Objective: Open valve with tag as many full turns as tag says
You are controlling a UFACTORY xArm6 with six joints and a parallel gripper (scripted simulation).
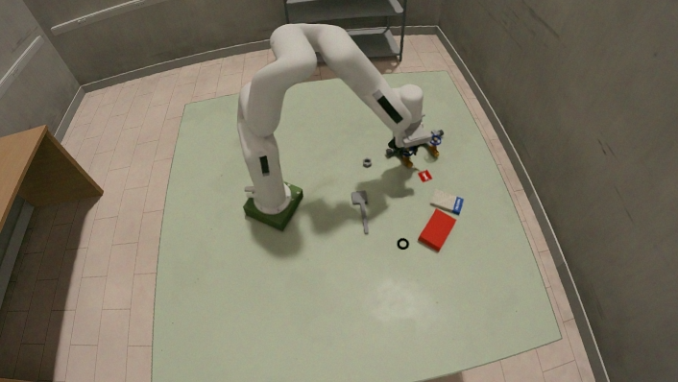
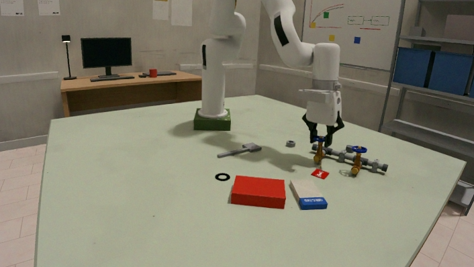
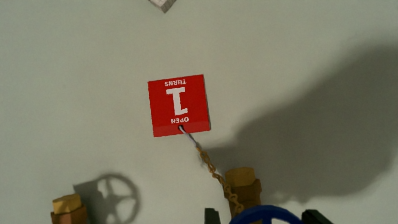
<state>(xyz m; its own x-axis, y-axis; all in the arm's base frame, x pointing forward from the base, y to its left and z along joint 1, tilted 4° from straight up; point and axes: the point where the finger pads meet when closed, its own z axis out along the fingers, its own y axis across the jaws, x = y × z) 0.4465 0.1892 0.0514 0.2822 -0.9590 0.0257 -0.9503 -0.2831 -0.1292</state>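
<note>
My gripper is now 80 mm above the red tag, 70 mm short of it and 40 mm to the left of it. Round my hand: grey nut 140 mm behind, 70 mm below; then white-and-blue box 160 mm to the right, 140 mm ahead, 70 mm below; then grey scraper 190 mm to the right, 160 mm behind, 70 mm below.
</note>
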